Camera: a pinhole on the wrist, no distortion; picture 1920 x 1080 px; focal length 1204.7 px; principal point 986.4 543.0 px. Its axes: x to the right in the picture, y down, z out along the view. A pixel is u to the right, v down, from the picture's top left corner.
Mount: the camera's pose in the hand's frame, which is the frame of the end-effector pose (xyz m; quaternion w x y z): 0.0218 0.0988 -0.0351 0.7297 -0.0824 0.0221 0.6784
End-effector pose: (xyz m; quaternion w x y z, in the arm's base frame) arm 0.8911 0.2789 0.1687 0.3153 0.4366 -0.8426 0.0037
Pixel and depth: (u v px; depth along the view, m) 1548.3 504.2 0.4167
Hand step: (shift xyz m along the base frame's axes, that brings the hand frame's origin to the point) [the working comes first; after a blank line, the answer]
In the camera's frame: 0.1944 -0.0134 0.4167

-0.4514 0.1071 -0.1754
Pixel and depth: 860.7 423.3 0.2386
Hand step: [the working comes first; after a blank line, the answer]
In the camera's frame: -0.0249 -0.0237 0.2386

-0.1990 -0.0087 -0.1226
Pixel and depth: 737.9 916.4 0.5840
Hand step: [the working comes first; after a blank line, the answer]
In the camera's frame: -0.1205 0.1810 0.5840

-0.2548 0.0538 -0.5267
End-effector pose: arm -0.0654 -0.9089 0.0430 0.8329 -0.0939 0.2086 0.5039
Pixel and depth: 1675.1 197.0 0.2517
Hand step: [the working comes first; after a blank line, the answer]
In the camera's frame: 0.1439 -0.0723 0.2517

-0.1559 0.2707 0.1551
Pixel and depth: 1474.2 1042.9 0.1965
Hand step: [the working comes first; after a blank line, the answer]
In the camera's frame: 0.0796 0.0815 0.1965

-0.1789 0.0970 0.1668
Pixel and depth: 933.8 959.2 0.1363
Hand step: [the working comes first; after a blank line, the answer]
In the camera's frame: -0.0060 0.0471 0.1363

-0.0928 0.0614 0.1081
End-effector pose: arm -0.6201 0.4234 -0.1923 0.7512 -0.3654 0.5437 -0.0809
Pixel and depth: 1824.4 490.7 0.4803
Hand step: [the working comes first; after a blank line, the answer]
In the camera's frame: 0.3341 -0.0209 0.4803

0.2178 0.5242 -0.2855
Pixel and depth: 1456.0 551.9 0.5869
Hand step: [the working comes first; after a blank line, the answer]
In the camera's frame: 0.2288 0.0043 0.5869

0.3283 0.5382 -0.1823
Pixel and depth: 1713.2 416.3 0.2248
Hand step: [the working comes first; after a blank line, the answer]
In the camera's frame: 0.1356 -0.0236 0.2248

0.0901 0.2488 -0.1736
